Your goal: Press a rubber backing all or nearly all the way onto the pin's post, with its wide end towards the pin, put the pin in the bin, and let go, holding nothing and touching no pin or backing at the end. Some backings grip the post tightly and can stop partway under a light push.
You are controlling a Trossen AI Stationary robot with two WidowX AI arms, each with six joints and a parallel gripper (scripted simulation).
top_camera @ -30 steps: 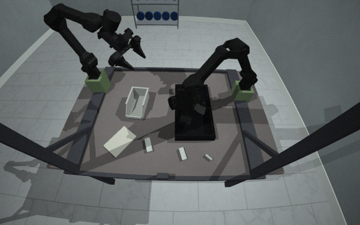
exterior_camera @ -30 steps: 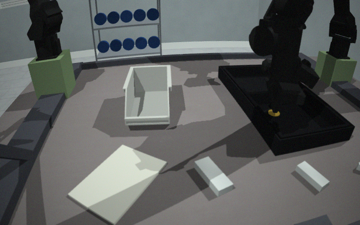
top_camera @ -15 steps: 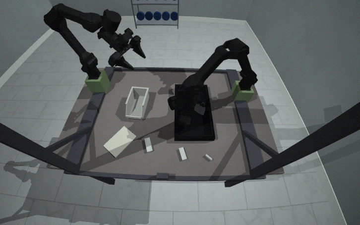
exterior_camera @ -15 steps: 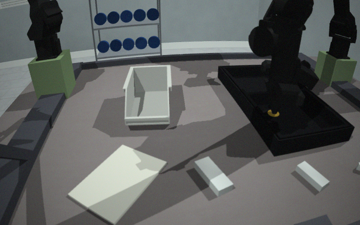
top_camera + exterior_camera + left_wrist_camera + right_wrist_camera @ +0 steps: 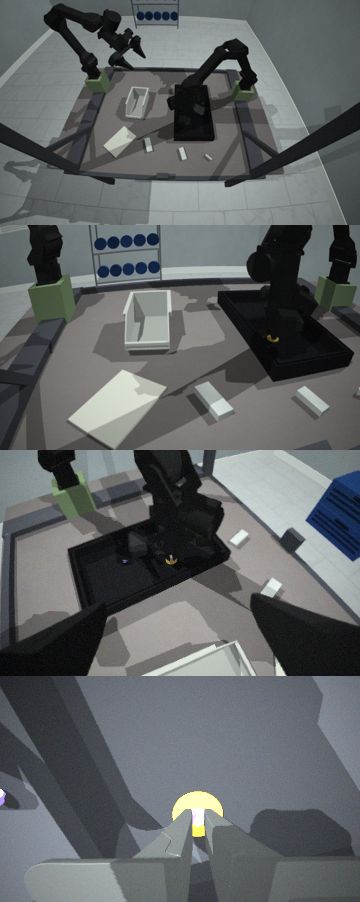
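Now: right hand 50 mm short of the black tray, 30 mm to the left of it and 20 mm above it. Also, from my right hand: yellow pin: 30 mm below; cream flat plate: 340 mm to the left, 170 mm behind, 40 mm below; white bin: 290 mm to the left, 60 mm ahead.
My left gripper is now 32 cm above the yellow pin, 26 cm to the left of it and 10 cm past it. Round my left hand: cream flat plate: 33 cm below, 26 cm behind, 9 cm to the left; black tray: 31 cm below, 29 cm to the right, 4 cm behind; white bin: 29 cm below, 3 cm to the left, 3 cm behind.
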